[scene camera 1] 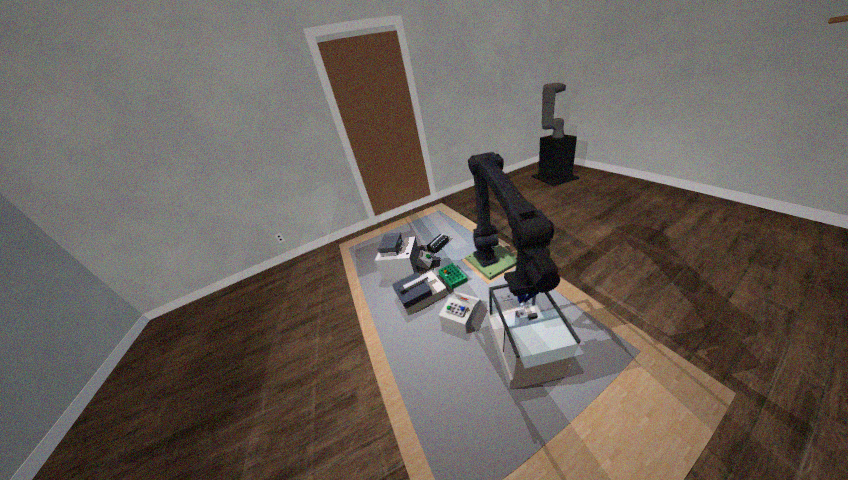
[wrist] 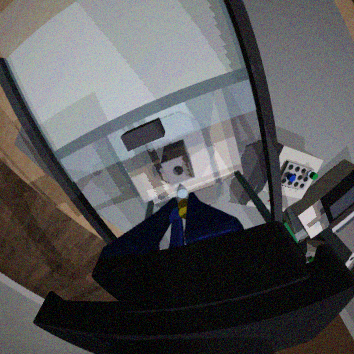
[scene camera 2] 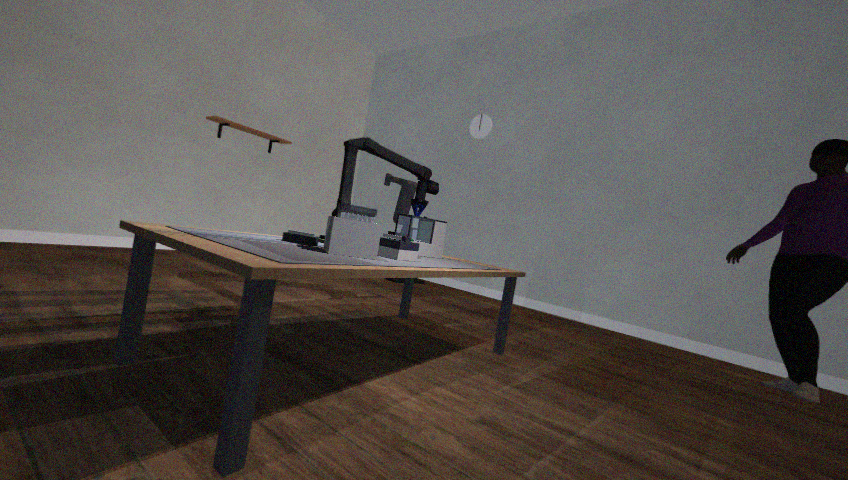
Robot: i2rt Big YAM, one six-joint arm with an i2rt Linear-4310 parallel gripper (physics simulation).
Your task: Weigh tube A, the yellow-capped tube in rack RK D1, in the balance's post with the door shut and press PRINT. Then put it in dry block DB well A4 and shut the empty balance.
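Seen in the pictures: gripper, between the fingertips: (scene camera 1: 521, 301) (wrist: 184, 200); arm's base, origin of its link: (scene camera 1: 485, 258).
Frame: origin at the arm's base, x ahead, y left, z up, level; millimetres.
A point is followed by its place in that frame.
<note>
My gripper (scene camera 1: 524, 299) @(x 94, y 439, z 191 mm) (scene camera 2: 418, 212) @(x 94, y 439, z 191 mm) (wrist: 184, 200) @(x 94, y 439, z 191 mm) is shut on tube A, whose yellow cap (wrist: 183, 209) @(x 93, y 440, z 202 mm) sits between the blue fingertips. The tube's clear body (wrist: 182, 192) @(x 94, y 441, z 181 mm) points down, away from the fingers. They are over the front part of the balance (scene camera 1: 542, 373) @(x 114, y 598, z 50 mm) (scene camera 2: 440, 236) @(x 195, y 553, z 108 mm) (wrist: 259, 102) @(x 174, y 480, z 196 mm), around the height of its dark top rails. The tube appears short of the post block (wrist: 176, 169) @(x 86, y 437, z 118 mm) in the wrist view; its round hole is uncovered. A pale glass panel covers the far part of the top, and the near part is open. The dry block (scene camera 1: 469, 320) @(x 225, y 316, z 13 mm) (wrist: 309, 159) @(x 298, y 288, z 45 mm) has a grid of wells.
The balance's dark side rails flank the fingers. A green rack (scene camera 1: 453, 275) @(x 194, y 55, z 11 mm) stands between the arm base and a dark-and-white device (scene camera 1: 418, 292) @(x 376, y 138, z 63 mm). A taller white device (scene camera 1: 397, 261) @(x 427, y -66, z 101 mm) and a small black rack (scene camera 1: 438, 242) @(x 176, y -239, z 14 mm) stand farther back. Blue and green round parts show on the dry block.
</note>
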